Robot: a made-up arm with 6 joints.
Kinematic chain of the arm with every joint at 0, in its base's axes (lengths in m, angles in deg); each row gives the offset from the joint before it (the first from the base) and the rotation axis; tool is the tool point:
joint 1: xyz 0 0 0.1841 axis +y
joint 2: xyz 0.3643 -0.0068 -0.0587 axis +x
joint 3: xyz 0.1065 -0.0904 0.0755 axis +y
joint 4: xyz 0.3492 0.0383 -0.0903 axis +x
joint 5: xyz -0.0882 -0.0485 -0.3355 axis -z
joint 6: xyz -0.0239 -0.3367 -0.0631 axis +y
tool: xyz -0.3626 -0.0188 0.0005
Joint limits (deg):
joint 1: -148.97..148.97
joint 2: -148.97..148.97
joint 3: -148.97..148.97
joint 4: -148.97..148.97
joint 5: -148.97..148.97
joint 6: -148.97..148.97
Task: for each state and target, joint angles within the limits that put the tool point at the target. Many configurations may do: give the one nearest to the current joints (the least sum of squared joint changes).
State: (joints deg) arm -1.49 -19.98 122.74 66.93 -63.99 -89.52
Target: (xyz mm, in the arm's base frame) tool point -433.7 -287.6 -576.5
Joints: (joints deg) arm 35.45 -61.57 76.77 65.87 -72.02 -95.70
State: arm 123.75 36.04 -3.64 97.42 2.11 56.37
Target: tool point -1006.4 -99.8 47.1
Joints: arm 148.97 15.36 -20.55 64.53 -31.59 65.45
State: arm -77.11 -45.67 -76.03 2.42 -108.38 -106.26
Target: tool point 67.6 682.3 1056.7
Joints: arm -91.15 -30.93 -83.36 32.34 -136.16 -148.97
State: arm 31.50 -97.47 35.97 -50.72 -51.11 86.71
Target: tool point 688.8 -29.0 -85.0
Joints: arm 54.43 -90.44 49.44 -26.80 -11.17 68.01
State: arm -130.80 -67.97 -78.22 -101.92 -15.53 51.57
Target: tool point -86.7 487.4 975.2
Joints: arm -112.07 -94.48 -32.62 -126.89 -48.34 82.59
